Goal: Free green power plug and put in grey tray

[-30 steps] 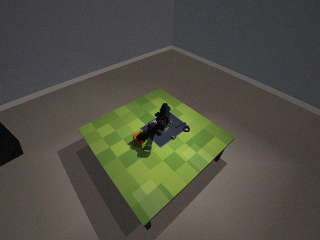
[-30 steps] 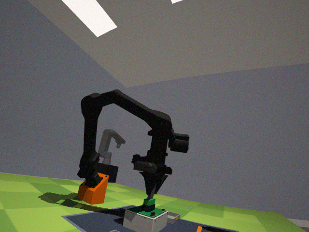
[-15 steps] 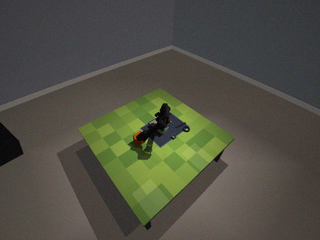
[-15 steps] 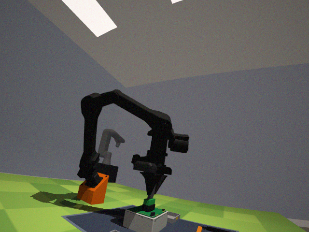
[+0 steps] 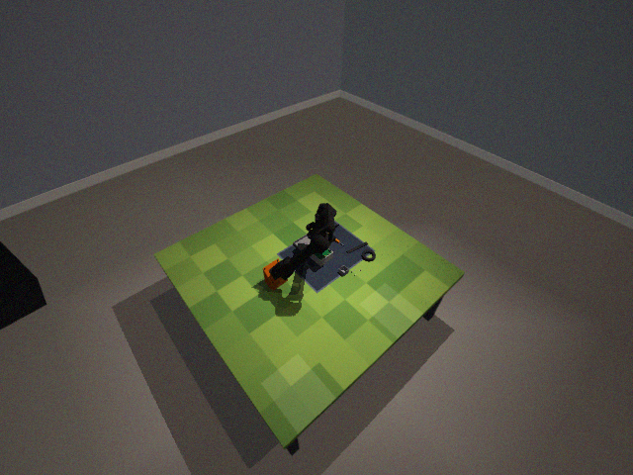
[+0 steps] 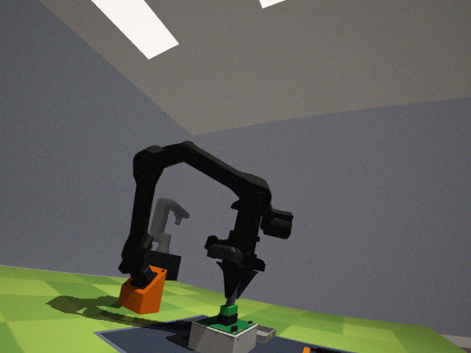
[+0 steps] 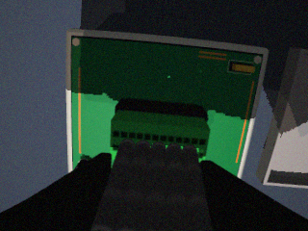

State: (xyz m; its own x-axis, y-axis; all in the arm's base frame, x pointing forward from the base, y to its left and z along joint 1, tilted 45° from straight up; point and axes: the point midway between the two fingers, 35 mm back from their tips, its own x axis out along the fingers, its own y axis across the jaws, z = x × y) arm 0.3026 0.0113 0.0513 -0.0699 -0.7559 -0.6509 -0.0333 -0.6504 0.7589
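The green power plug lies 2 cm below my gripper tip. The rest, counted from my gripper tip: dark mat 11 cm below, 5 cm ahead; then dark bar 21 cm ahead, 11 cm to the right, 10 cm below.
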